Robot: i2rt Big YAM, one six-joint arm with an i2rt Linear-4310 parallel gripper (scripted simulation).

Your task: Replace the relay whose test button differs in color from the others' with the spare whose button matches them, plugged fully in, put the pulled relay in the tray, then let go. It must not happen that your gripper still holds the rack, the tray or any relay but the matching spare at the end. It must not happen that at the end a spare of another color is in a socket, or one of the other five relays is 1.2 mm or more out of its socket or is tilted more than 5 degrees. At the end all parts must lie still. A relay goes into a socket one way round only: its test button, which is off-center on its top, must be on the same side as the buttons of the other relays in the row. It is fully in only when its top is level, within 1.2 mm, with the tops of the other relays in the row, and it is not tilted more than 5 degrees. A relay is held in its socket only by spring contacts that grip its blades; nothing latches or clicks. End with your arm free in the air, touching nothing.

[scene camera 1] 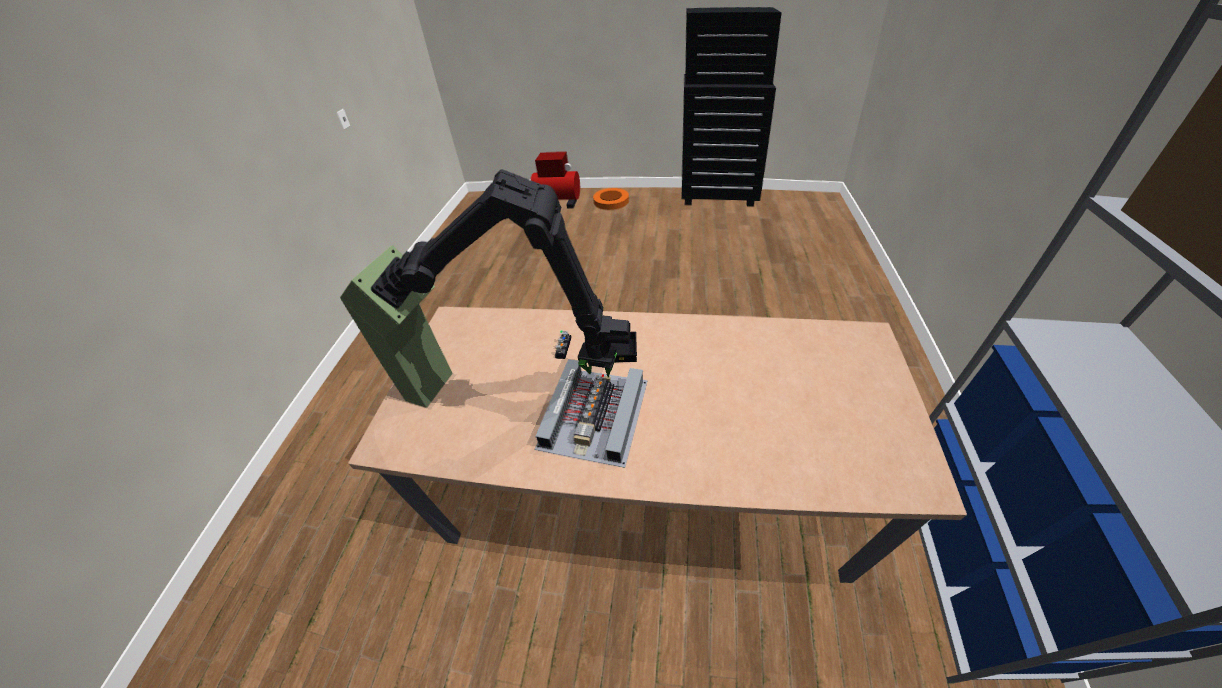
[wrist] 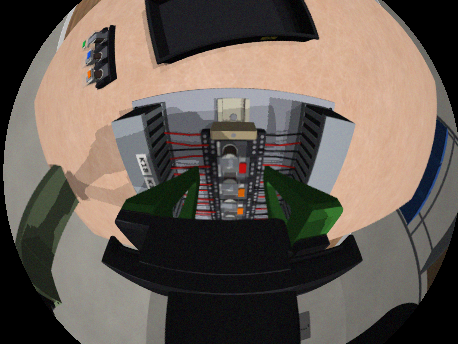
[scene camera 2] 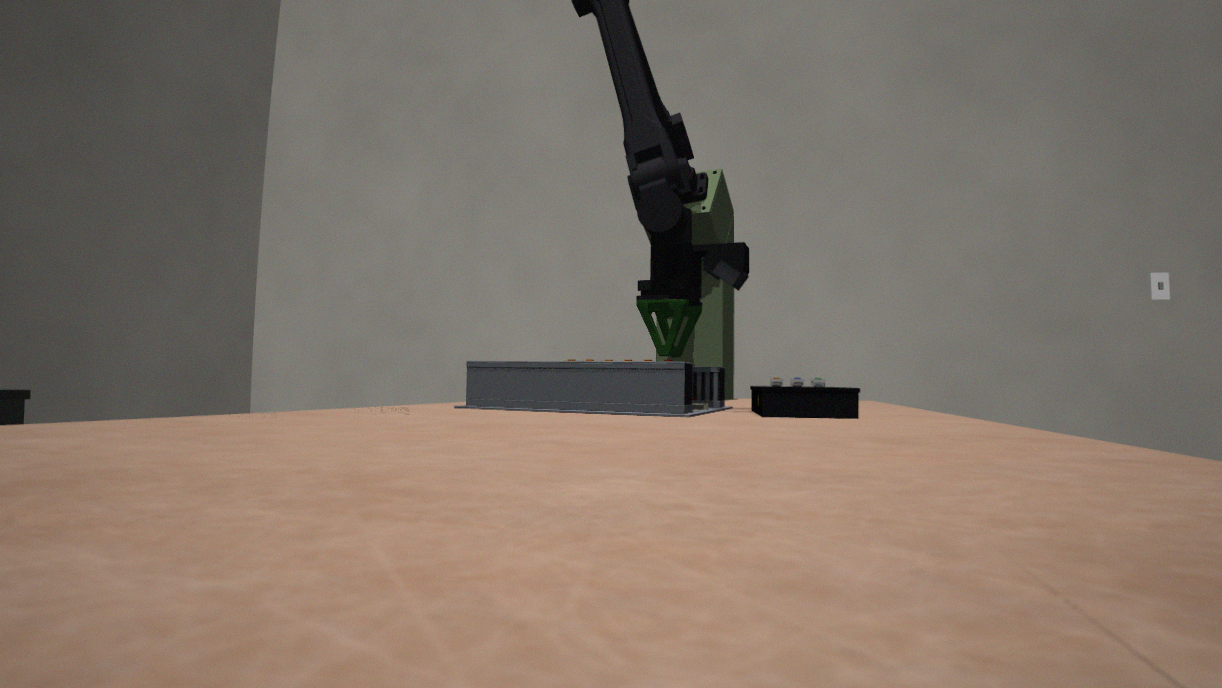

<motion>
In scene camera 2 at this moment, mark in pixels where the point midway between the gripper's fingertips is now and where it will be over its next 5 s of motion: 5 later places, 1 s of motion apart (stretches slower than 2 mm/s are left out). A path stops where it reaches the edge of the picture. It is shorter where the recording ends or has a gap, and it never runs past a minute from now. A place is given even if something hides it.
My gripper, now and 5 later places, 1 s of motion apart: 670,356; 669,356; 671,374; 668,380; 669,371; 669,361
</motion>
